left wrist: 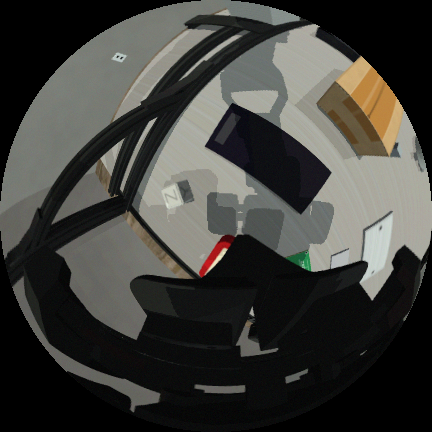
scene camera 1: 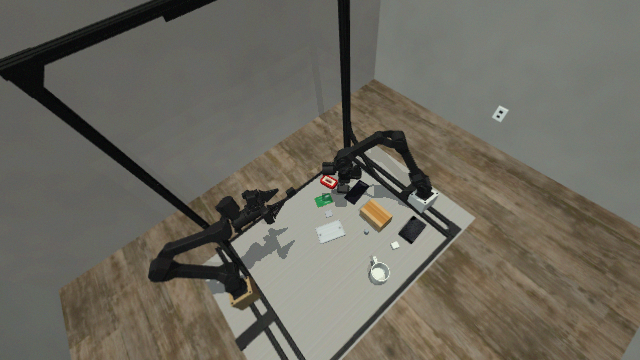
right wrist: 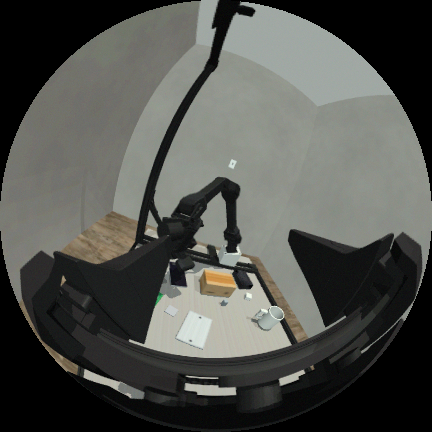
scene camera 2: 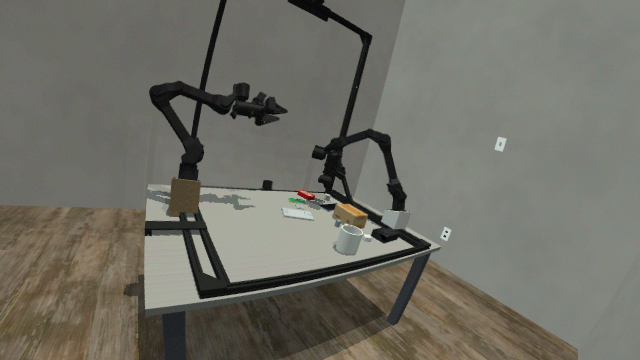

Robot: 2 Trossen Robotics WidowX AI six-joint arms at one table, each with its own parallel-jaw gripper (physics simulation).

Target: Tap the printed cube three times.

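The printed cube (scene camera 2: 327, 197) (left wrist: 177, 194) is small; in the left wrist view it shows a white face marked Z and a darker grey face with a mark, and lies on the table near the far corner, apart from the dark slab. It is hidden in scene camera 1, where the left arm is in front. My left gripper (scene camera 1: 345, 181) (scene camera 2: 328, 189) (left wrist: 241, 239) is shut and empty, pointing down above the table beside the cube, between the red item and the dark slab. My right gripper (scene camera 1: 281, 196) (scene camera 2: 283, 115) is open and empty, high above the table's other side.
The dark slab (scene camera 1: 356, 192) (left wrist: 270, 157), red item (scene camera 1: 328, 181) and green board (scene camera 1: 323, 200) lie near the left gripper. A wooden block (scene camera 1: 376, 215), white plate (scene camera 1: 330, 231), grey cube (scene camera 1: 366, 231), white cube (scene camera 1: 395, 245), black box (scene camera 1: 412, 229) and mug (scene camera 1: 379, 273) stand farther off.
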